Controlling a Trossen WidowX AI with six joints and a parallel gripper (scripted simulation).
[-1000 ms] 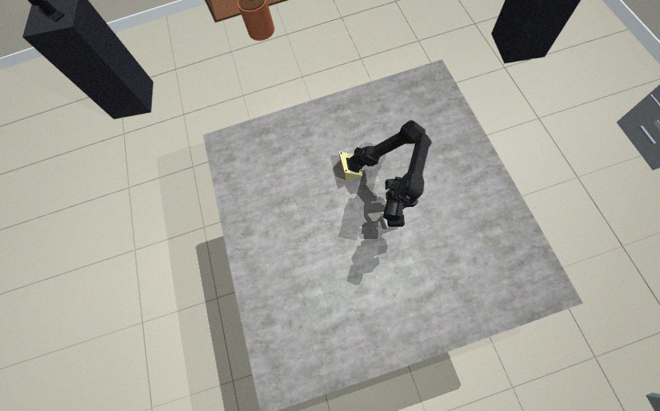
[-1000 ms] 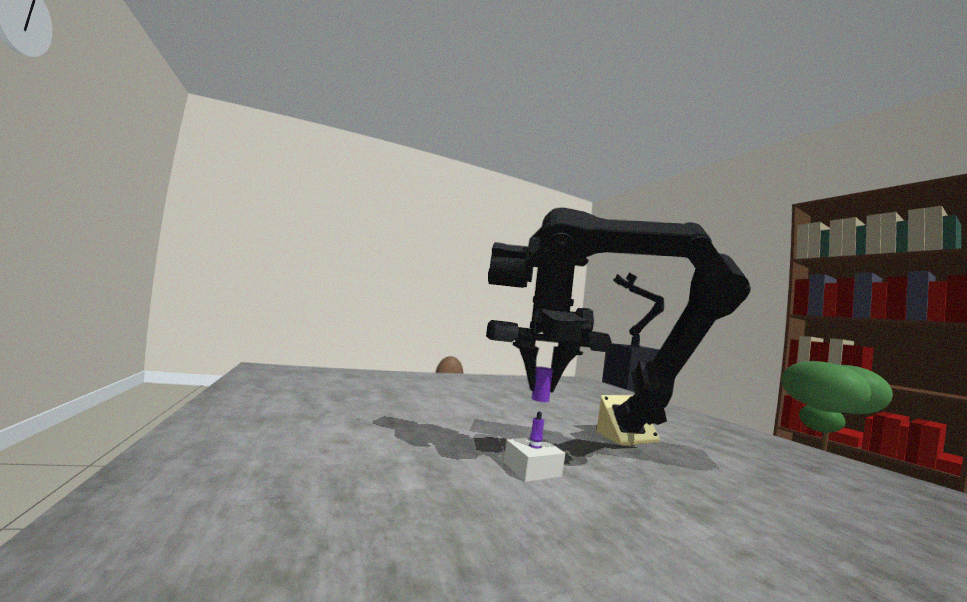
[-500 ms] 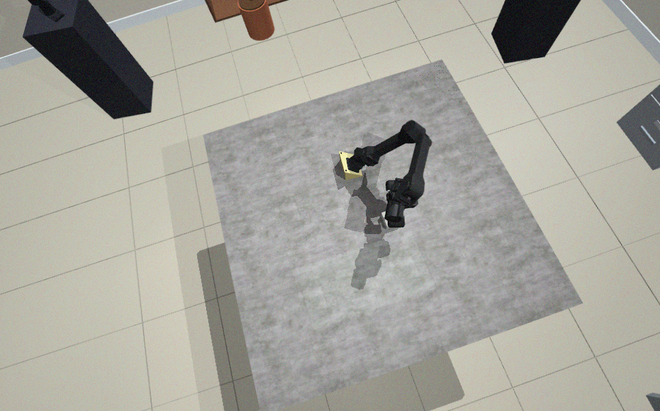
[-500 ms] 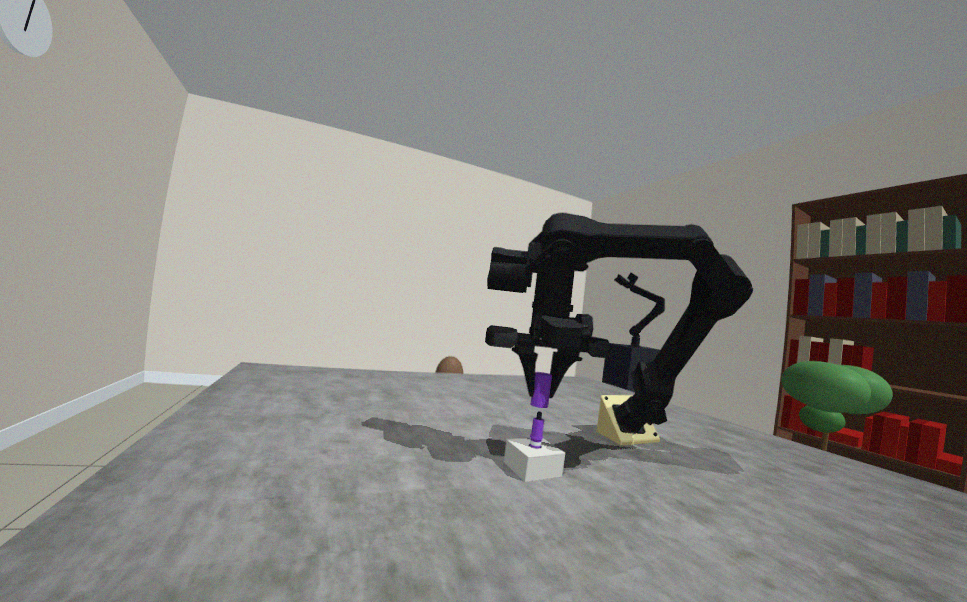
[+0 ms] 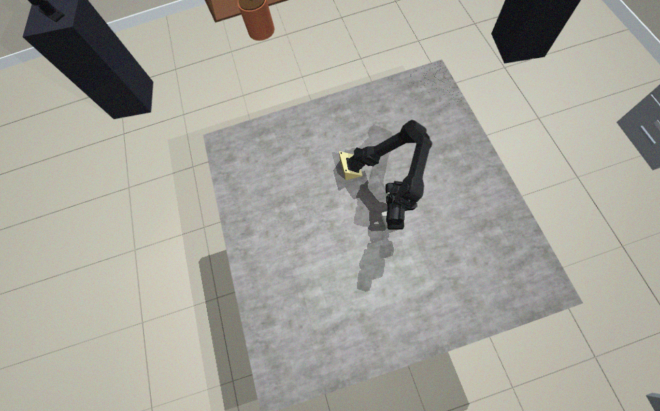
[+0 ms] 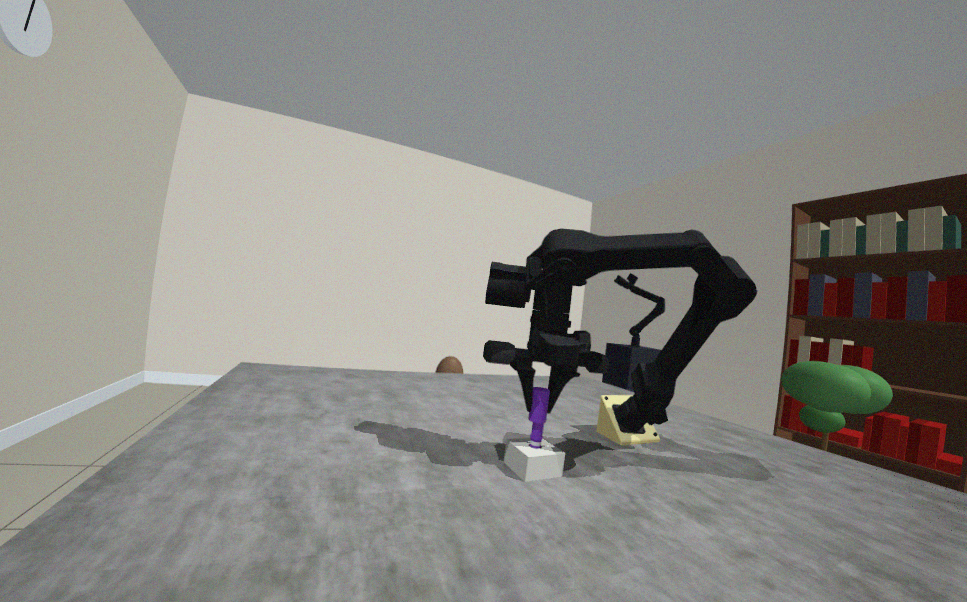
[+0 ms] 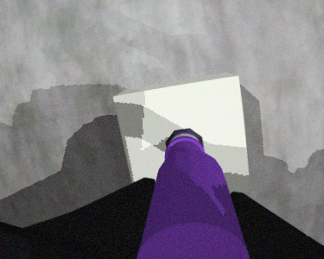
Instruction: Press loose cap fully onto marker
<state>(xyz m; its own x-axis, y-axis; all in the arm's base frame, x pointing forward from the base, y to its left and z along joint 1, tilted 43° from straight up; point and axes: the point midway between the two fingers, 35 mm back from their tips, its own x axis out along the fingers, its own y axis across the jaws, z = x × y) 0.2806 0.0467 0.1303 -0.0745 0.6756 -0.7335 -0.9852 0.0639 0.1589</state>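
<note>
My gripper tip is 2 cm above the purple marker. From my gripper tip the other things lie so: purple cap 1 cm above; then white holder block 7 cm below.
</note>
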